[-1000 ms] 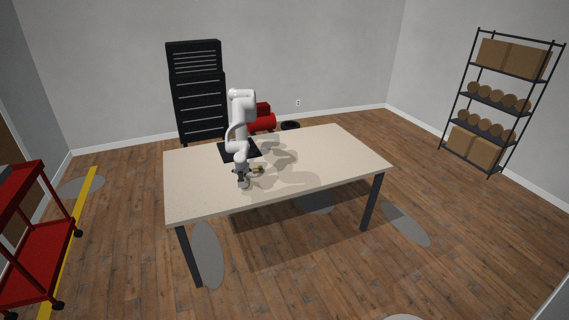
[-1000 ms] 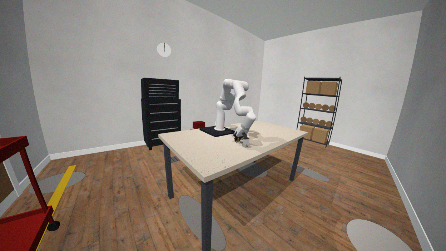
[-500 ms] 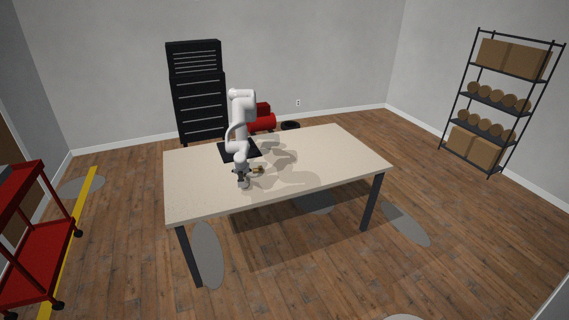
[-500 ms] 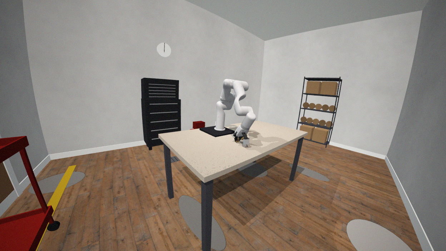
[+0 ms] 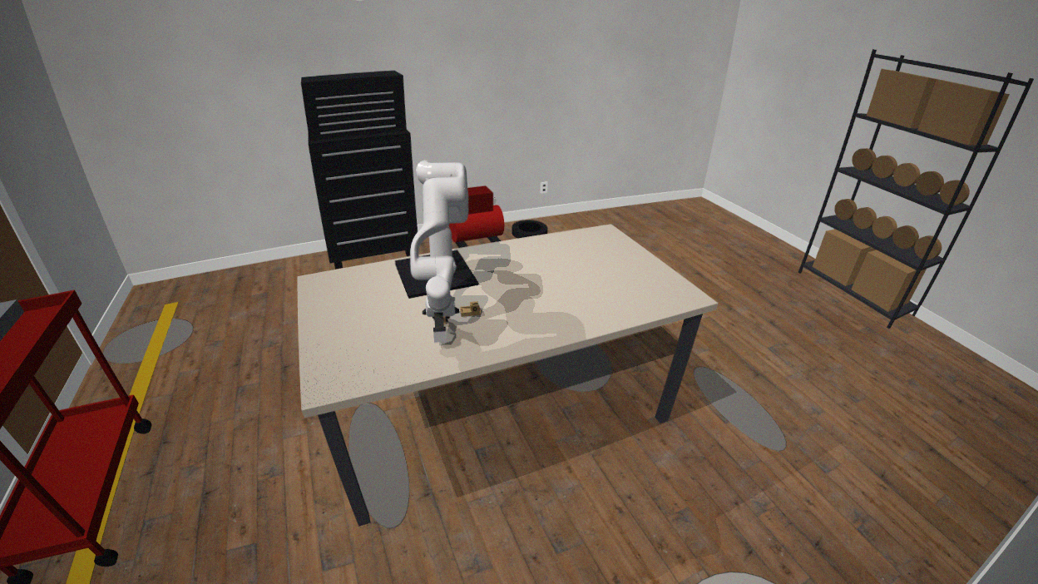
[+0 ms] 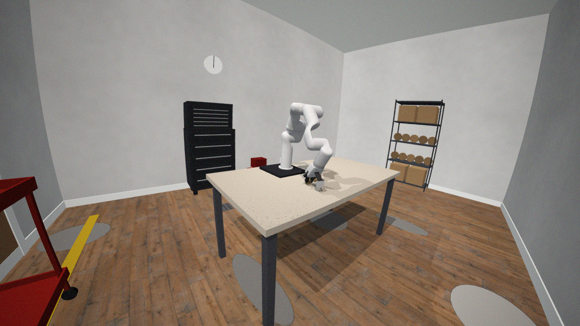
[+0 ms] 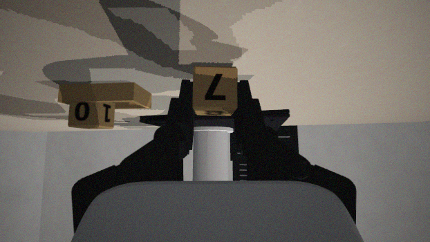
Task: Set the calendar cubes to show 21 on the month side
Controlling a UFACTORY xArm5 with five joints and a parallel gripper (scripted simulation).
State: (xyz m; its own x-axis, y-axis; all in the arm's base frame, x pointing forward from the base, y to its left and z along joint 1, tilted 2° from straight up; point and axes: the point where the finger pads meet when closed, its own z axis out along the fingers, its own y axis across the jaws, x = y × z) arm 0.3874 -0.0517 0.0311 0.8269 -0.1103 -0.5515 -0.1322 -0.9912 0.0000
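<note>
My hand is 2 cm above the wooden digit cube and 1 cm past it. The rest, counted from my hand: wooden tray: 12 cm to the left, 5 cm behind, 3 cm below.
</note>
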